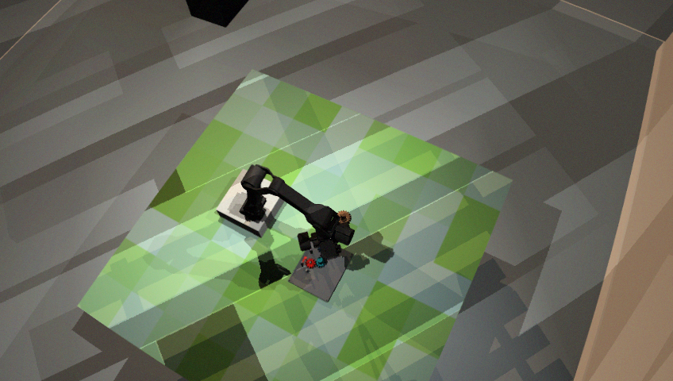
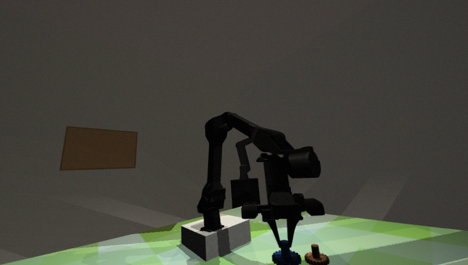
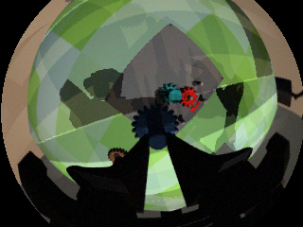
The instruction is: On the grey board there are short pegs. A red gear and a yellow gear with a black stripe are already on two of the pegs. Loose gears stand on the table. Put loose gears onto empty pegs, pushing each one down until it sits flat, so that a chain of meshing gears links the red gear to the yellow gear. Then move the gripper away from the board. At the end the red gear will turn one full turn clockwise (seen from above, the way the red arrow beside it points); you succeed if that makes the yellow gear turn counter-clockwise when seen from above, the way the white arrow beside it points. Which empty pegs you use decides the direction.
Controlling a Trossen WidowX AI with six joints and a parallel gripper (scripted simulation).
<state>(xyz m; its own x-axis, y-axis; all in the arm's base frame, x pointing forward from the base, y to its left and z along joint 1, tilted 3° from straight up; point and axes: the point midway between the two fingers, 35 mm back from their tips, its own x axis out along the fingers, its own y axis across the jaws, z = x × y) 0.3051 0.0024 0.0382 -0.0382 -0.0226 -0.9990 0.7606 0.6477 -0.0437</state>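
Right now the blue gear is 10 mm below my gripper tip. The rest, counted from my gripper tip: red gear (70 mm to the right, 70 mm below, 30 mm behind); then teal gear (70 mm below, 50 mm to the right); then curved white arrow (80 mm below, 60 mm behind, 50 mm to the left).
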